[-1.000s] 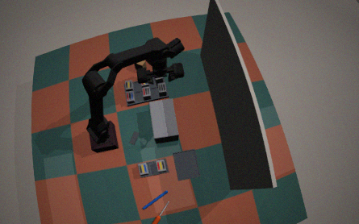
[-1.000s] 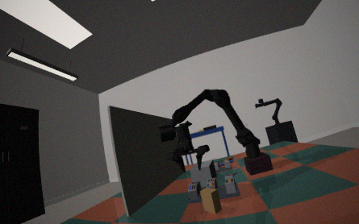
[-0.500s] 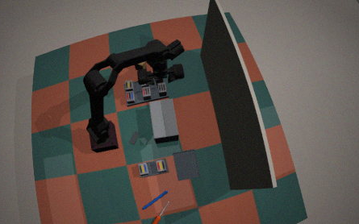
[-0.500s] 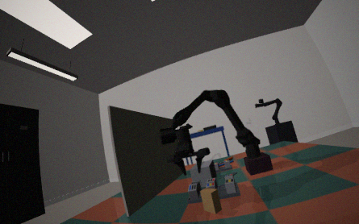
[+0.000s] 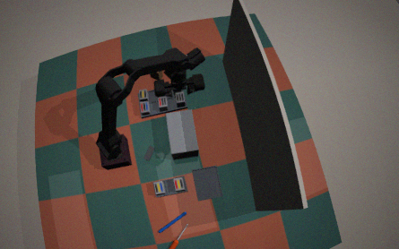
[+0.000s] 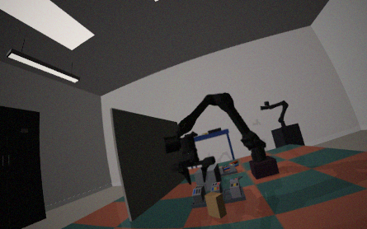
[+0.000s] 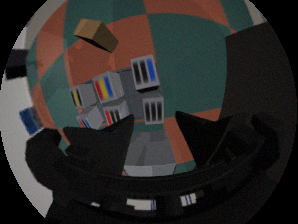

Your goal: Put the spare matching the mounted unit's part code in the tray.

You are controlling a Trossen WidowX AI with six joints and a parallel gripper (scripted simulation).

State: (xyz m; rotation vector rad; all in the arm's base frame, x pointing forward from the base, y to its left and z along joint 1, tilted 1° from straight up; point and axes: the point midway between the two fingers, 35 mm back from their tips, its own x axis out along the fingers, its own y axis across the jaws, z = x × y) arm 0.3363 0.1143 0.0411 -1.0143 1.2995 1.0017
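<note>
Now: the flat grey tray 36 cm to the right of my gripper tip, 7 cm below it and 4 cm behind it. The rest, counted from my gripper tip: tall dark panel: 22 cm to the right, 18 cm ahead, 15 cm above; wooden block: 17 cm to the left, 5 cm behind, 4 cm below; blue pen: 45 cm to the right, 24 cm behind, 6 cm below.
</note>
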